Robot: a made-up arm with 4 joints. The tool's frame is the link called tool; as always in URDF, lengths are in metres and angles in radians. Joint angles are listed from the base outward.
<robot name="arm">
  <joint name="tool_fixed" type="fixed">
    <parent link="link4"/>
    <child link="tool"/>
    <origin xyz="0.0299 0.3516 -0.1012" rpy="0 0 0"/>
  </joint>
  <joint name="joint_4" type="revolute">
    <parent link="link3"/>
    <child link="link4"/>
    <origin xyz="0.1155 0.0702 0.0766" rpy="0 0 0"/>
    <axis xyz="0 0 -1"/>
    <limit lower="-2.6" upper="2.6"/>
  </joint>
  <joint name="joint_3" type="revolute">
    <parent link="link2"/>
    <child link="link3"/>
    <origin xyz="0.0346 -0.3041 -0.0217" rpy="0 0 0"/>
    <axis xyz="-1 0 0"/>
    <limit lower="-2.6" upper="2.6"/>
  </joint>
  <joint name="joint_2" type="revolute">
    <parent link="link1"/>
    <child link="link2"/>
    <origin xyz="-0.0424 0.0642 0.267" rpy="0 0 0"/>
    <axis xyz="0 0 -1"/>
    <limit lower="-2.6" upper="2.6"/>
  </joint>
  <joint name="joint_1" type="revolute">
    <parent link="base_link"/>
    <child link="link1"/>
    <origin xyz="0 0 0.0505" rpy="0 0 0"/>
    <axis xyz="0 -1 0"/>
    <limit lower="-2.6" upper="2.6"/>
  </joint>
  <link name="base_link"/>
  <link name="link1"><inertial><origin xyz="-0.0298 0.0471 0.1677"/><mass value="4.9"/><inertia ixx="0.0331" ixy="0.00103" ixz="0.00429" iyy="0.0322" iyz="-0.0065" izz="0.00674"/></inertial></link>
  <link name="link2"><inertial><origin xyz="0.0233 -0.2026 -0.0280"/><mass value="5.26"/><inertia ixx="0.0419" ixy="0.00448" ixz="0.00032" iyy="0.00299" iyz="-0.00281" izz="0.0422"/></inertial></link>
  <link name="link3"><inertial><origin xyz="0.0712 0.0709 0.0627"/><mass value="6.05"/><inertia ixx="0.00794" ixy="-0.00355" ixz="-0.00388" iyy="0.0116" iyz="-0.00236" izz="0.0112"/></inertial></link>
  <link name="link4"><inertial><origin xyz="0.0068 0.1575 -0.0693"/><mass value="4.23"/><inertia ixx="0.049" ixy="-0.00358" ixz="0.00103" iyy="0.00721" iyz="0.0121" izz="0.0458"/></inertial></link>
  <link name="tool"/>
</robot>
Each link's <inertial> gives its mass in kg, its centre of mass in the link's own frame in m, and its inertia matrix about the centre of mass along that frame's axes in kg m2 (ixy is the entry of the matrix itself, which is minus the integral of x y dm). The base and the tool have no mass. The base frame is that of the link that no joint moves.
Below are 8 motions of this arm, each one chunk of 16 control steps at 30 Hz.
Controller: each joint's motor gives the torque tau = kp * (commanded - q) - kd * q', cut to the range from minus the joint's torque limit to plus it. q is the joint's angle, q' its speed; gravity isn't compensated. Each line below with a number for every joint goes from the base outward.
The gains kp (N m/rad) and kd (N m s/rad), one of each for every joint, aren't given. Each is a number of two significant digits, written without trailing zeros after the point. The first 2 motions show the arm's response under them.
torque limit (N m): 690 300 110 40
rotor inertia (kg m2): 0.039 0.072 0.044 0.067
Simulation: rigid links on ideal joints. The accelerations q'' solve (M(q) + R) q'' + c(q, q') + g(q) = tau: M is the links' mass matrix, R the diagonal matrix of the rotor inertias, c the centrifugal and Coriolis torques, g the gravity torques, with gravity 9.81 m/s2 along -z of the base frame. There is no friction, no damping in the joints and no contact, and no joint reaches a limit. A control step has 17 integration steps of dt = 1/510 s. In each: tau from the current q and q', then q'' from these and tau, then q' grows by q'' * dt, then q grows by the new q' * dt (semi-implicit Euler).
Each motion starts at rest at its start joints. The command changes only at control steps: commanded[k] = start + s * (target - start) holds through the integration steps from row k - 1 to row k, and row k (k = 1, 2, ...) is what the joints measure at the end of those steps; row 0 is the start. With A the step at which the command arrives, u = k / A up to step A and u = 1 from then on. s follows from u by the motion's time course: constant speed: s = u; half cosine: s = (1 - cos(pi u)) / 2; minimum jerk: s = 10 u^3 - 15 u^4 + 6 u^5; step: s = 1 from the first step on.
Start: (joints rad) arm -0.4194 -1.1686 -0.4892 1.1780
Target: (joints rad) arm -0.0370 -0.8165 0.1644 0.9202
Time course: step
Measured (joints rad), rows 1 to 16:
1: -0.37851 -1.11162 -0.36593 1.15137
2: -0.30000 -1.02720 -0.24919 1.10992
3: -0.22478 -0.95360 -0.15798 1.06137
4: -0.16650 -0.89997 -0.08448 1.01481
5: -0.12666 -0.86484 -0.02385 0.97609
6: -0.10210 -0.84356 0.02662 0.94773
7: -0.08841 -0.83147 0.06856 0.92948
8: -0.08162 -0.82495 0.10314 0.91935
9: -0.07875 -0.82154 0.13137 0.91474
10: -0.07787 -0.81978 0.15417 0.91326
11: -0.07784 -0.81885 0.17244 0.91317
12: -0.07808 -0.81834 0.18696 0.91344
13: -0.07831 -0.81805 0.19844 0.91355
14: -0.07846 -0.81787 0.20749 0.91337
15: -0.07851 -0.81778 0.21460 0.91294
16: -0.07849 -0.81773 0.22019 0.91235
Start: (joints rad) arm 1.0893 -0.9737 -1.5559 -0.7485
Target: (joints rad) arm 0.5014 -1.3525 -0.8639 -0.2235
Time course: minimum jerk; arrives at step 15
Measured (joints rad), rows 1 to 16:
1: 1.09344 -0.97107 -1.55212 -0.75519
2: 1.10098 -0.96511 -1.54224 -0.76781
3: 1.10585 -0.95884 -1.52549 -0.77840
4: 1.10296 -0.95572 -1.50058 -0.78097
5: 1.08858 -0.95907 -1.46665 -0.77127
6: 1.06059 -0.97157 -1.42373 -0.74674
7: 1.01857 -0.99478 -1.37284 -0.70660
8: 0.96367 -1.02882 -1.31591 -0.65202
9: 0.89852 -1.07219 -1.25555 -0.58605
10: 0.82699 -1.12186 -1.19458 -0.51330
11: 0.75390 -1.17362 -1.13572 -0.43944
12: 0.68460 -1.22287 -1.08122 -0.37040
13: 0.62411 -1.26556 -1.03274 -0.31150
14: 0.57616 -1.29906 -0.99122 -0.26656
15: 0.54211 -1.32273 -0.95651 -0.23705
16: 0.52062 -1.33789 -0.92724 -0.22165
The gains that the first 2 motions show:
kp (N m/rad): 740 410 150 69
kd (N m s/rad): 68 41 22 5.5
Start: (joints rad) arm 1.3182 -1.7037 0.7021 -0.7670
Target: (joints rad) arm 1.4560 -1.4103 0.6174 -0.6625
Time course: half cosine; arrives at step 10
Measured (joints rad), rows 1 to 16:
1: 1.32740 -1.70561 0.70257 -0.75820
2: 1.34245 -1.70699 0.69960 -0.73980
3: 1.35896 -1.70127 0.69436 -0.71831
4: 1.37652 -1.68589 0.68745 -0.69743
5: 1.39514 -1.66117 0.67905 -0.67884
6: 1.41455 -1.62911 0.66935 -0.66302
7: 1.43405 -1.59269 0.65878 -0.65001
8: 1.45261 -1.55541 0.64791 -0.63982
9: 1.46905 -1.52087 0.63745 -0.63258
10: 1.48215 -1.49241 0.62814 -0.62853
11: 1.49154 -1.47139 0.62056 -0.62725
12: 1.49791 -1.45666 0.61477 -0.62756
13: 1.50214 -1.44649 0.61043 -0.62838
14: 1.50491 -1.43949 0.60721 -0.62915
15: 1.50672 -1.43470 0.60483 -0.62965
16: 1.50789 -1.43143 0.60306 -0.62988

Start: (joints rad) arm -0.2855 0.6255 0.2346 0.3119
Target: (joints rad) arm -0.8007 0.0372 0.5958 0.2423
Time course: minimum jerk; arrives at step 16
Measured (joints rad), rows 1 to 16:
1: -0.28472 0.62147 0.24706 0.31330
2: -0.28694 0.61583 0.26393 0.31464
3: -0.29283 0.60770 0.27979 0.31524
4: -0.30419 0.59483 0.29559 0.31463
5: -0.32312 0.57462 0.31285 0.31269
6: -0.35119 0.54499 0.33261 0.30969
7: -0.38896 0.50491 0.35533 0.30617
8: -0.43577 0.45471 0.38092 0.30281
9: -0.48979 0.39599 0.40889 0.30024
10: -0.54826 0.33151 0.43854 0.29884
11: -0.60780 0.26487 0.46897 0.29862
12: -0.66490 0.20002 0.49912 0.29926
13: -0.71629 0.14083 0.52782 0.30022
14: -0.75940 0.09051 0.55384 0.30105
15: -0.79271 0.05112 0.57618 0.30148
16: -0.81618 0.02311 0.59431 0.30147

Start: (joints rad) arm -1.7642 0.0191 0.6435 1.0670
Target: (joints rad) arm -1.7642 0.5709 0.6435 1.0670
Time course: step
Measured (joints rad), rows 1 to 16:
1: -1.79672 0.09742 0.62346 1.05234
2: -1.81266 0.20108 0.62780 1.05383
3: -1.81399 0.29151 0.63132 1.07438
4: -1.81056 0.36150 0.63251 1.09915
5: -1.80739 0.41167 0.63259 1.11742
6: -1.80607 0.44519 0.63210 1.12548
7: -1.80661 0.46588 0.63118 1.12450
8: -1.80846 0.47745 0.62994 1.11772
9: -1.81095 0.48308 0.62849 1.10851
10: -1.81356 0.48522 0.62697 1.09944
11: -1.81591 0.48557 0.62552 1.09197
12: -1.81781 0.48520 0.62421 1.08664
13: -1.81924 0.48472 0.62308 1.08337
14: -1.82022 0.48436 0.62214 1.08172
15: -1.82085 0.48421 0.62140 1.08118
16: -1.82122 0.48422 0.62081 1.08128

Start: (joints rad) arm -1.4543 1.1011 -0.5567 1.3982
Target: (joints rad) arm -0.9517 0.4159 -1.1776 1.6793
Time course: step
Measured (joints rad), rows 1 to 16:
1: -1.34997 0.94976 -0.66694 1.48205
2: -1.22169 0.77275 -0.77529 1.58111
3: -1.13946 0.64723 -0.86037 1.64067
4: -1.09123 0.55534 -0.92531 1.66689
5: -1.06348 0.48505 -0.97533 1.67391
6: -1.04775 0.43112 -1.01418 1.67265
7: -1.03878 0.39065 -1.04465 1.67001
8: -1.03336 0.36146 -1.06879 1.66928
9: -1.02962 0.34148 -1.08812 1.67123
10: -1.02661 0.32874 -1.10375 1.67530
11: -1.02387 0.32138 -1.11646 1.68044
12: -1.02127 0.31777 -1.12683 1.68568
13: -1.01882 0.31656 -1.13530 1.69037
14: -1.01659 0.31674 -1.14220 1.69418
15: -1.01466 0.31757 -1.14780 1.69704
16: -1.01308 0.31857 -1.15232 1.69905

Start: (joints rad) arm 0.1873 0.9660 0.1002 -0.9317
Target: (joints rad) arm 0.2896 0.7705 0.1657 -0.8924
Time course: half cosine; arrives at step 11
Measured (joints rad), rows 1 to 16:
1: 0.19567 0.96392 0.11070 -0.92935
2: 0.20945 0.96250 0.12458 -0.92894
3: 0.22420 0.95891 0.13698 -0.93074
4: 0.23902 0.95076 0.14826 -0.93268
5: 0.25374 0.93756 0.15895 -0.93325
6: 0.26828 0.92001 0.16938 -0.93195
7: 0.28242 0.89955 0.17963 -0.92902
8: 0.29573 0.87792 0.18959 -0.92508
9: 0.30762 0.85699 0.19901 -0.92083
10: 0.31747 0.83851 0.20753 -0.91690
11: 0.32469 0.82400 0.21480 -0.91377
12: 0.32944 0.81370 0.22056 -0.91152
13: 0.33253 0.80662 0.22493 -0.90996
14: 0.33458 0.80180 0.22823 -0.90892
15: 0.33596 0.79856 0.23075 -0.90825
16: 0.33692 0.79639 0.23267 -0.90786

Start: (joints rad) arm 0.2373 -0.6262 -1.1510 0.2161
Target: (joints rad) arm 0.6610 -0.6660 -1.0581 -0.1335
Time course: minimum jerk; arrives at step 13
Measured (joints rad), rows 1 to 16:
1: 0.23425 -0.62312 -1.14546 0.21409
2: 0.23200 -0.62060 -1.14157 0.21369
3: 0.23435 -0.62032 -1.13932 0.21365
4: 0.24438 -0.62252 -1.13733 0.21040
5: 0.26447 -0.62678 -1.13441 0.19994
6: 0.29579 -0.63226 -1.12970 0.17893
7: 0.33796 -0.63794 -1.12267 0.14557
8: 0.38896 -0.64274 -1.11311 0.10019
9: 0.44537 -0.64570 -1.10113 0.04535
10: 0.50278 -0.64612 -1.08713 -0.01452
11: 0.55650 -0.64376 -1.07188 -0.07382
12: 0.60239 -0.63897 -1.05652 -0.12692
13: 0.63794 -0.63282 -1.04244 -0.16926
14: 0.66297 -0.62693 -1.03090 -0.19854
15: 0.67900 -0.62257 -1.02225 -0.21513
16: 0.68811 -0.62026 -1.01618 -0.22138

